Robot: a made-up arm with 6 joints.
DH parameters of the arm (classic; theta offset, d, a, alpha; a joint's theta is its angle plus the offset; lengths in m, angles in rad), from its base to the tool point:
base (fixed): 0 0.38 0.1 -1.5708
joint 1: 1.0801 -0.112 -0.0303 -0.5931
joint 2: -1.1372 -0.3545 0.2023 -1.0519
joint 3: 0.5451 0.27 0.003 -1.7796
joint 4: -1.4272 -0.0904 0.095 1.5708
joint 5: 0 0.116 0.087 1.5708
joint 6: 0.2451 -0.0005 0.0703 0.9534
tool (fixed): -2.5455 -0.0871 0 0
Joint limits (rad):
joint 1: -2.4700..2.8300
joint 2: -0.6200..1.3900
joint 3: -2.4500..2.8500
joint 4: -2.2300..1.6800
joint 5: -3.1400..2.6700
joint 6: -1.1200..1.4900
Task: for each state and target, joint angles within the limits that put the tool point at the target. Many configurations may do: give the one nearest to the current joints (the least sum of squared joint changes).
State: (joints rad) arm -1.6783 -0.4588 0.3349 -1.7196 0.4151 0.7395
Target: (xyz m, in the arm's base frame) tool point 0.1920 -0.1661 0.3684
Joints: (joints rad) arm -1.2088 -0.0087 0.1726 -0.9188 0.0660 0.2870
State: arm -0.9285 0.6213 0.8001 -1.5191 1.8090 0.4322
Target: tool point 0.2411 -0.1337 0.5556
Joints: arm -1.0057 0.2117 0.8703 -0.9275 1.6097 0.5670
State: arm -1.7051 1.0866 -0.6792 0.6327 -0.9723 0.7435
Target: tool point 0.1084 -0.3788 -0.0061
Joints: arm -1.1670 1.3900 -0.6569 0.4660 -1.1030 0.5222
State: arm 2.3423 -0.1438 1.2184 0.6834 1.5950 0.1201
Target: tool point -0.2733 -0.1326 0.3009
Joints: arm 2.1234 -0.2810 1.1680 0.9571 1.4828 0.2034
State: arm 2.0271 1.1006 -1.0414 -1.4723 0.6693 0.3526
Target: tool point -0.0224 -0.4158 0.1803
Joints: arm 2.1228 0.7856 -1.2230 -1.9334 0.8938 0.2373
